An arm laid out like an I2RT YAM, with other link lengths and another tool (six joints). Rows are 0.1 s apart.
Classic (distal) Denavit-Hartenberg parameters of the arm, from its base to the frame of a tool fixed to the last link. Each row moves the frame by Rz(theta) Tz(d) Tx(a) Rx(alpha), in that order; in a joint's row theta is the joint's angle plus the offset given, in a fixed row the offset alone. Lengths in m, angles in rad.
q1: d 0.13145, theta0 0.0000, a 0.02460, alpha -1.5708
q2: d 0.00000, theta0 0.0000, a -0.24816, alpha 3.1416
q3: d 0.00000, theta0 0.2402, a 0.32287, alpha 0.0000
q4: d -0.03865, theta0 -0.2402, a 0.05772, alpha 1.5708
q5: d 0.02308, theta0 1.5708, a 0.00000, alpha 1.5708
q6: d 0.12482, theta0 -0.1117, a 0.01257, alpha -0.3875
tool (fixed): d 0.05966, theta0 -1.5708, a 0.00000, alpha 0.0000
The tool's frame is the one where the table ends.
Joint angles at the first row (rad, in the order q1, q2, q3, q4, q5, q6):
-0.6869, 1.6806, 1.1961, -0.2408, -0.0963, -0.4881
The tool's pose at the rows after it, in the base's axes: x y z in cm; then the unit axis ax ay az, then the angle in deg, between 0 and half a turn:
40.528 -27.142 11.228 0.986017 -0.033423 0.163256 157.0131
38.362 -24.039 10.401 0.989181 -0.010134 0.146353 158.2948
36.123 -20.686 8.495 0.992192 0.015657 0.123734 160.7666
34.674 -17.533 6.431 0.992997 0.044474 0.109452 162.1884
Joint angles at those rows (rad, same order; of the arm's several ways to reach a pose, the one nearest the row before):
-0.6571, 1.5636, 1.0778, -0.2707, -0.0963, -0.5174
-0.6333, 1.4555, 0.9688, -0.3152, -0.1009, -0.5380
-0.6050, 1.3656, 0.8576, -0.3604, -0.1131, -0.5528
-0.5591, 1.2998, 0.7542, -0.3650, -0.1135, -0.5630

